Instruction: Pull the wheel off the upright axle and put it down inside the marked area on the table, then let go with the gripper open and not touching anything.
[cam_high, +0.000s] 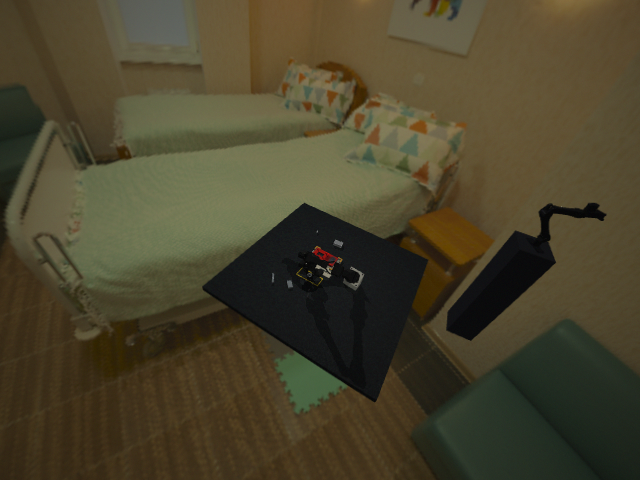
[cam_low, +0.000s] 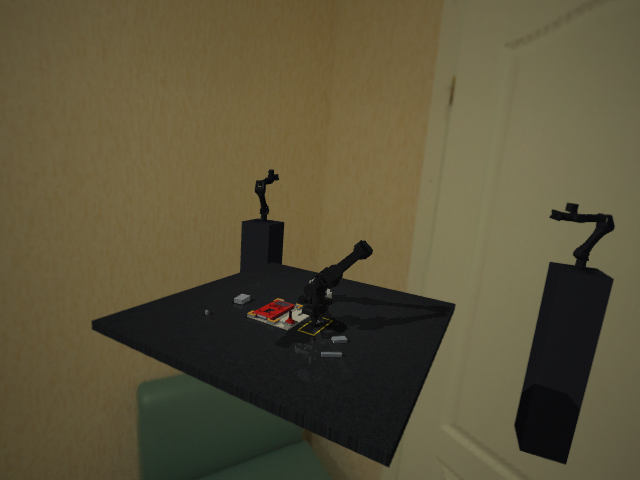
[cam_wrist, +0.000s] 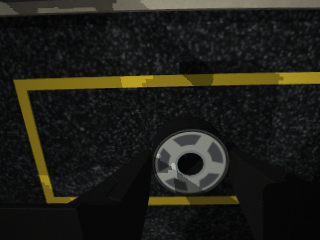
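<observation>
The dark wheel lies right at my gripper tip.
</observation>
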